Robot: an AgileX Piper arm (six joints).
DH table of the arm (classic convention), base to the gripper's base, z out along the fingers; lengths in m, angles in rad. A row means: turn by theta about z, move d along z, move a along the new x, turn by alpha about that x. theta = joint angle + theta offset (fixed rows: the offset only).
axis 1: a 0; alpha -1.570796; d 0.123; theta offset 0
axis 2: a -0.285; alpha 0; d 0; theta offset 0.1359
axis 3: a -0.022; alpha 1.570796; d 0; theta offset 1.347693
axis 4: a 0; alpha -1.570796; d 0.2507; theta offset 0
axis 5: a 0; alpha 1.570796; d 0; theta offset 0
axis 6: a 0; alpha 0; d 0.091; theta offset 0
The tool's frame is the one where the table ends.
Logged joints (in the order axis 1, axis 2, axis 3, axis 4, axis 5, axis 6), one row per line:
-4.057 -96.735 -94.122 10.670 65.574 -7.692
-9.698 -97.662 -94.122 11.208 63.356 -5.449
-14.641 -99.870 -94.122 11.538 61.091 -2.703
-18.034 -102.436 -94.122 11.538 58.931 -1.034
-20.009 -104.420 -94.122 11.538 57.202 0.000
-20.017 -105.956 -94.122 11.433 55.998 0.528
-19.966 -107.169 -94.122 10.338 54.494 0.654
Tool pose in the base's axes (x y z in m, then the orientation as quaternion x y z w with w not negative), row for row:
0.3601 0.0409 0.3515 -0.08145 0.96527 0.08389 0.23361
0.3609 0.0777 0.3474 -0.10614 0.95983 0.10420 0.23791
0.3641 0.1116 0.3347 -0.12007 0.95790 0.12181 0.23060
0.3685 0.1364 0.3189 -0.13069 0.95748 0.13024 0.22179
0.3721 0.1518 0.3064 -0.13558 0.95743 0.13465 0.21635
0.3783 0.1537 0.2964 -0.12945 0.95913 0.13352 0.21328
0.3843 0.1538 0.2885 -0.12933 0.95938 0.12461 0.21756
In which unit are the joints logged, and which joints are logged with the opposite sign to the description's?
The joints are logged in degrees. Opposite sign: axis 1, axis 2.
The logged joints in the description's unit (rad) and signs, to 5 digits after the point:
0.07081 1.68834 -1.64274 0.18623 1.14448 -0.13425
0.16926 1.70452 -1.64274 0.19562 1.10577 -0.09510
0.25553 1.74306 -1.64274 0.20138 1.06624 -0.04718
0.31475 1.78785 -1.64274 0.20138 1.02854 -0.01805
0.34922 1.82247 -1.64274 0.20138 0.99836 0.00000
0.34936 1.84928 -1.64274 0.19954 0.97735 0.00922
0.34847 1.87045 -1.64274 0.18043 0.95110 0.01141

